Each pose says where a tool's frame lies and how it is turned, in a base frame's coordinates. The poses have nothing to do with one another.
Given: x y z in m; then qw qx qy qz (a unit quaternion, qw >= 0).
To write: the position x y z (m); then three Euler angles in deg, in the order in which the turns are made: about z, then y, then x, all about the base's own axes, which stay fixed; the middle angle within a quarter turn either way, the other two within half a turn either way. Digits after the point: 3 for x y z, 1 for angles.
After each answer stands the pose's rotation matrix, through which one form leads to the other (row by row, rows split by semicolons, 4 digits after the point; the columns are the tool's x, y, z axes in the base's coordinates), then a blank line. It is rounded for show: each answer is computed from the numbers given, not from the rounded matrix.
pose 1, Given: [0.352, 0.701, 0.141, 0.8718, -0.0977, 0.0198, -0.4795]
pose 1, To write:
[0.352, 0.701, 0.141, -57.1, 7.4, -8.8]
0.5393 0.8323 0.1282; -0.8400 0.5210 0.1514; 0.0592 -0.1894 0.9801

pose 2, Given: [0.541, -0.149, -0.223, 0.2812, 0.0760, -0.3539, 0.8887]
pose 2, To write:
[0.541, -0.149, -0.223, 146.3, -3.7, 42.3]
-0.8303 -0.5537 -0.0640; 0.4461 -0.5913 -0.6718; 0.3342 -0.5863 0.7379

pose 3, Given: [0.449, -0.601, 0.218, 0.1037, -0.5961, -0.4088, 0.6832]
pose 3, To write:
[0.449, -0.601, 0.218, -127.8, -64.1, 95.9]
-0.2678 0.3457 -0.8993; 0.6291 -0.6442 -0.4350; -0.7297 -0.6822 -0.0449

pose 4, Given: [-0.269, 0.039, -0.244, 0.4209, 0.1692, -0.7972, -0.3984]
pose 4, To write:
[-0.269, 0.039, -0.244, -173.6, -53.7, -123.7]
-0.5884 0.0656 -0.8059; -0.6051 0.6253 0.4928; 0.5362 0.7776 -0.3283

